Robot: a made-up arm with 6 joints. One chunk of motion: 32 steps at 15 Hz.
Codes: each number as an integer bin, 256 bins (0 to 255) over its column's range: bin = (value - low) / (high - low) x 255, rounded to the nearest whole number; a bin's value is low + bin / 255 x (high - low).
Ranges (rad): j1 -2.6..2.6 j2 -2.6..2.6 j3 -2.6..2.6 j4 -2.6..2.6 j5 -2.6..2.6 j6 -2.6..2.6
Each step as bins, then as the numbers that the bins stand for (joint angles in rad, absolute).
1 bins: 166 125 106 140 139 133
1 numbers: 0.7851 -0.0510 -0.4384 0.2549 0.2345 0.1122
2 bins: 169 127 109 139 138 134
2 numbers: 0.8463 -0.0102 -0.3773 0.2345 0.2141 0.1325
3 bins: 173 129 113 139 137 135
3 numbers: 0.9278 0.0306 -0.2957 0.2345 0.1937 0.1529
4 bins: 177 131 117 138 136 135
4 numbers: 1.0094 0.0714 -0.2141 0.2141 0.1733 0.1529
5 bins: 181 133 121 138 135 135
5 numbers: 1.0910 0.1122 -0.1325 0.2141 0.1529 0.1529
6 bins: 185 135 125 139 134 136
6 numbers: 1.1725 0.1529 -0.0510 0.2345 0.1325 0.1733
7 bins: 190 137 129 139 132 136
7 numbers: 1.2745 0.1937 0.0306 0.2345 0.0918 0.1733
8 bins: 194 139 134 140 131 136
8 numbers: 1.3561 0.2345 0.1325 0.2549 0.0714 0.1733
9 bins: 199 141 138 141 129 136
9 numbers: 1.4580 0.2753 0.2141 0.2753 0.0306 0.1733
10 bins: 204 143 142 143 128 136
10 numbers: 1.5600 0.3161 0.2957 0.3161 0.0102 0.1733
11 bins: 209 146 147 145 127 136
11 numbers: 1.6620 0.3773 0.3976 0.3569 -0.0102 0.1733
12 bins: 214 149 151 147 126 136
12 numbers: 1.7639 0.4384 0.4792 0.3976 -0.0306 0.1733
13 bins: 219 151 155 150 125 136
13 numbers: 1.8659 0.4792 0.5608 0.4588 -0.0510 0.1733
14 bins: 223 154 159 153 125 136
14 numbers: 1.9475 0.5404 0.6424 0.5200 -0.0510 0.1733
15 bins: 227 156 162 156 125 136
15 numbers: 2.0290 0.5812 0.7035 0.5812 -0.0510 0.1733
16 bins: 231 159 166 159 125 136
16 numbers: 2.1106 0.6424 0.7851 0.6424 -0.0510 0.1733
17 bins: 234 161 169 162 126 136
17 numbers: 2.1718 0.6831 0.8463 0.7035 -0.0306 0.1733
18 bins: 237 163 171 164 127 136
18 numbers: 2.2329 0.7239 0.8871 0.7443 -0.0102 0.1733
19 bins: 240 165 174 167 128 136
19 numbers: 2.2941 0.7647 0.9482 0.8055 0.0102 0.1733
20 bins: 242 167 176 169 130 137
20 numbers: 2.3349 0.8055 0.9890 0.8463 0.0510 0.1937
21 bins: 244 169 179 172 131 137
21 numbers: 2.3757 0.8463 1.0502 0.9075 0.0714 0.1937
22 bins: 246 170 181 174 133 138
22 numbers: 2.4165 0.8667 1.0910 0.9482 0.1122 0.2141
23 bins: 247 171 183 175 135 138
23 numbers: 2.4369 0.8871 1.1318 0.9686 0.1529 0.2141
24 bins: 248 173 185 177 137 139
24 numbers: 2.4573 0.9278 1.1725 1.0094 0.1937 0.2345
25 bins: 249 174 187 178 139 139
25 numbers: 2.4776 0.9482 1.2133 1.0298 0.2345 0.2345
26 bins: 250 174 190 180 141 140
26 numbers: 2.4980 0.9482 1.2745 1.0706 0.2753 0.2549
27 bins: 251 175 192 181 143 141
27 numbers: 2.5184 0.9686 1.3153 1.0910 0.3161 0.2753
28 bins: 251 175 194 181 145 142
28 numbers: 2.5184 0.9686 1.3561 1.0910 0.3569 0.2957
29 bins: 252 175 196 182 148 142
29 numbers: 2.5388 0.9686 1.3969 1.1114 0.4180 0.2957
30 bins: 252 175 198 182 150 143
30 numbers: 2.5388 0.9686 1.4376 1.1114 0.4588 0.3161
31 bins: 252 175 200 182 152 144
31 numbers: 2.5388 0.9686 1.4784 1.1114 0.4996 0.3365
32 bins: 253 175 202 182 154 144
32 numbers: 2.5592 0.9686 1.5192 1.1114 0.5404 0.3365
